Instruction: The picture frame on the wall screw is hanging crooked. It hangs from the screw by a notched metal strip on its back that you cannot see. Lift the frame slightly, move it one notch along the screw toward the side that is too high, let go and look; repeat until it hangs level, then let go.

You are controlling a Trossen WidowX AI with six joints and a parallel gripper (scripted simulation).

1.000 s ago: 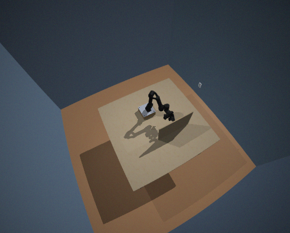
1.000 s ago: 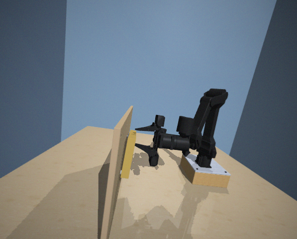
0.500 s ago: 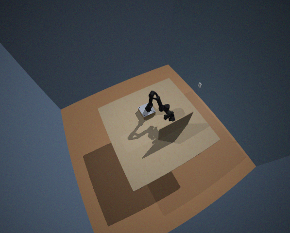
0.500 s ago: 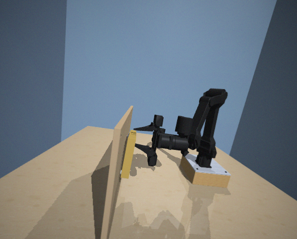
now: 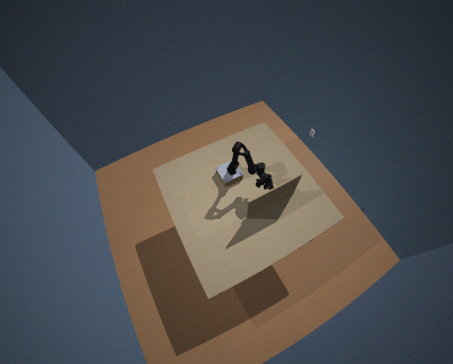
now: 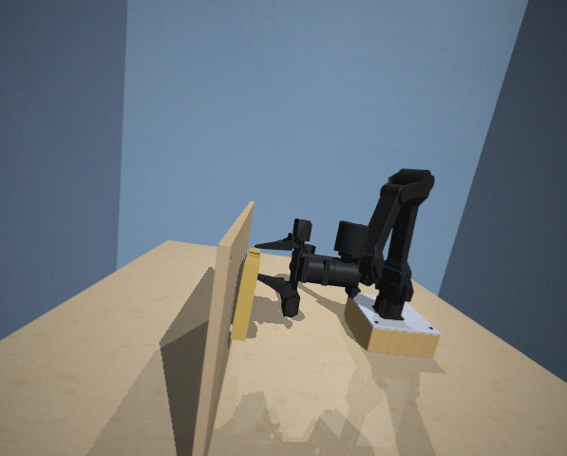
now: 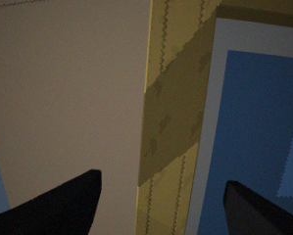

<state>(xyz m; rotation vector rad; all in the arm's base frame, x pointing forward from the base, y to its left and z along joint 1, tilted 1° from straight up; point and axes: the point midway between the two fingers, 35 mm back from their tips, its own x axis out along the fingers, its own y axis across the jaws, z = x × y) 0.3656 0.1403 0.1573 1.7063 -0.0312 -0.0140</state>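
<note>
The picture frame is 5 cm below my gripper tip and 1 cm ahead of it. The rest, counted from my gripper tip: wooden wall panel 7 cm below, 2 cm ahead.
</note>
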